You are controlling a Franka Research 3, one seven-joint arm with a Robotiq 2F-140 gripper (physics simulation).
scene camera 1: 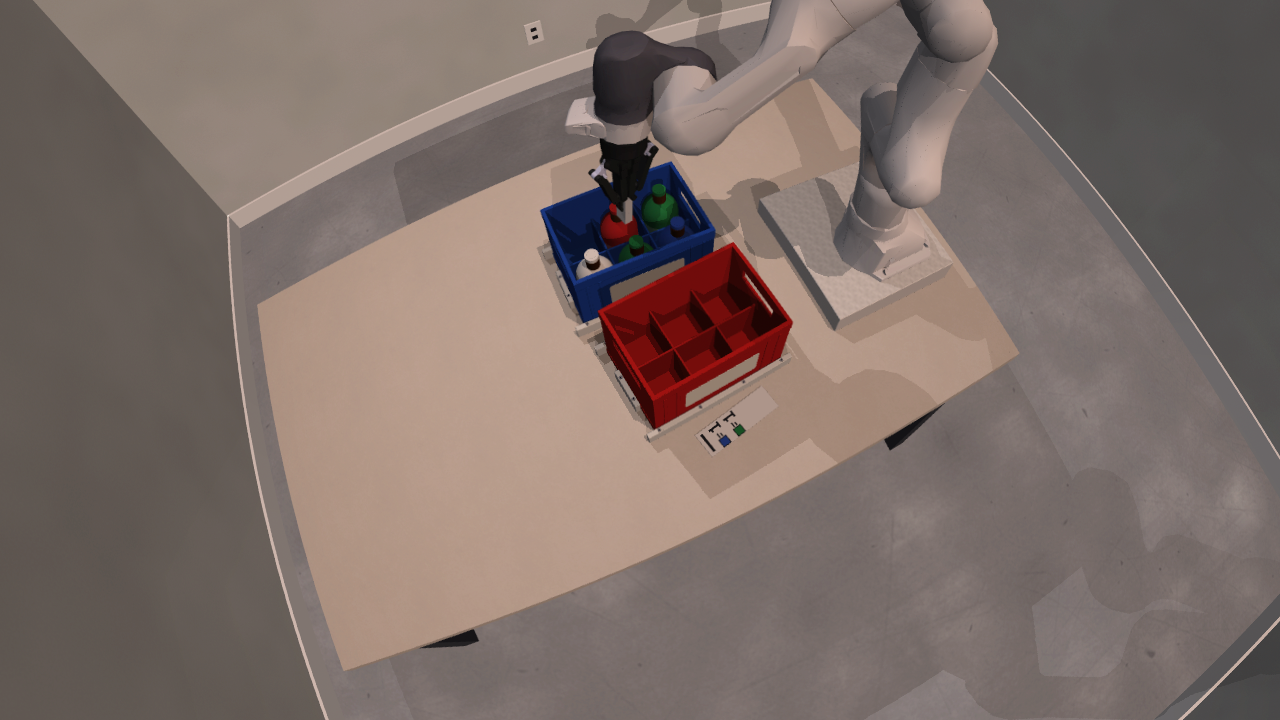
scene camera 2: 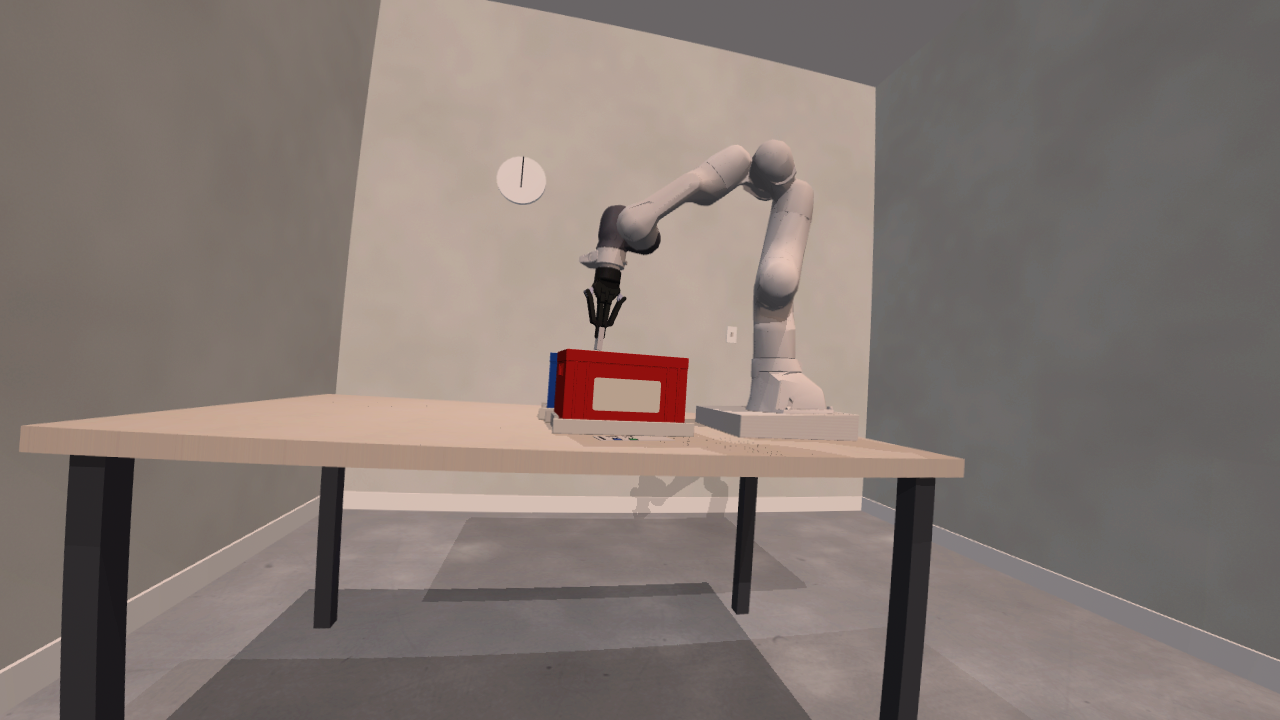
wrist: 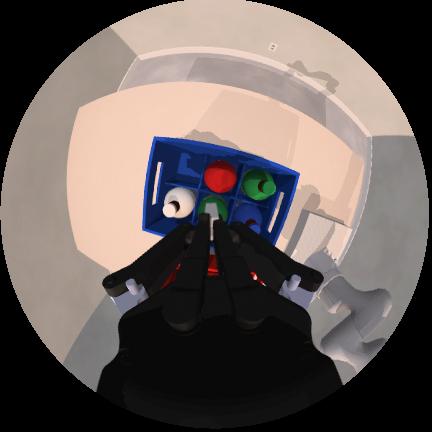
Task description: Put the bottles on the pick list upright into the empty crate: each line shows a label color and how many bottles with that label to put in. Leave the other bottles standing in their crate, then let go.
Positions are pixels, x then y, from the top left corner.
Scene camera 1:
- gripper: 624, 217
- red bottle: 614, 232
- green bottle: 658, 208
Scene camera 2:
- gripper: 597, 350
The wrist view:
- gripper: 210, 211
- red bottle: 219, 176
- green bottle: 258, 184
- white bottle: 178, 202
